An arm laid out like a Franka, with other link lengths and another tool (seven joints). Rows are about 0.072 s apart.
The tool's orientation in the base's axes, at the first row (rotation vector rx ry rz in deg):
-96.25 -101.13 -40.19
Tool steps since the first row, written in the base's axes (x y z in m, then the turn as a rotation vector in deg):
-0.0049 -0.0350 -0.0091 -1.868 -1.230 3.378
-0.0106 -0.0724 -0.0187 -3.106 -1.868 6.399
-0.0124 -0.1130 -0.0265 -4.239 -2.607 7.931
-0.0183 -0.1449 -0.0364 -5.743 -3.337 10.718
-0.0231 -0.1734 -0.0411 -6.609 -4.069 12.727
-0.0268 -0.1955 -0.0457 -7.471 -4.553 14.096
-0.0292 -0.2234 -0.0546 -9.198 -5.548 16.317
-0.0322 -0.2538 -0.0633 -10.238 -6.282 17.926
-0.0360 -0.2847 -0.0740 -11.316 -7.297 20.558
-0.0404 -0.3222 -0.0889 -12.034 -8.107 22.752
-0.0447 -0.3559 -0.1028 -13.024 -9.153 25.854
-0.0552 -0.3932 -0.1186 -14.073 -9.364 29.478
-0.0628 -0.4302 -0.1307 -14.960 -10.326 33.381
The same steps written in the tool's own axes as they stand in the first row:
-0.0304 -0.0068 -0.0190 1.669 -2.028 -3.084
-0.0628 -0.0145 -0.0393 3.468 -3.382 -5.533
-0.0962 -0.0186 -0.0634 4.107 -4.598 -7.046
-0.1251 -0.0261 -0.0795 5.678 -6.217 -9.386
-0.1479 -0.0325 -0.0968 6.665 -7.179 -11.236
-0.1662 -0.0374 -0.1095 7.354 -8.105 -12.469
-0.1917 -0.0413 -0.1236 8.335 -9.948 -14.601
-0.2188 -0.0459 -0.1396 9.032 -11.073 -16.169
-0.2476 -0.0513 -0.1546 10.286 -12.280 -18.637
-0.2840 -0.0576 -0.1714 11.351 -13.104 -20.679
-0.3171 -0.0635 -0.1862 12.925 -14.237 -23.496
-0.3538 -0.0759 -0.2019 15.451 -15.393 -26.058
-0.3877 -0.0854 -0.2201 17.665 -16.440 -29.367

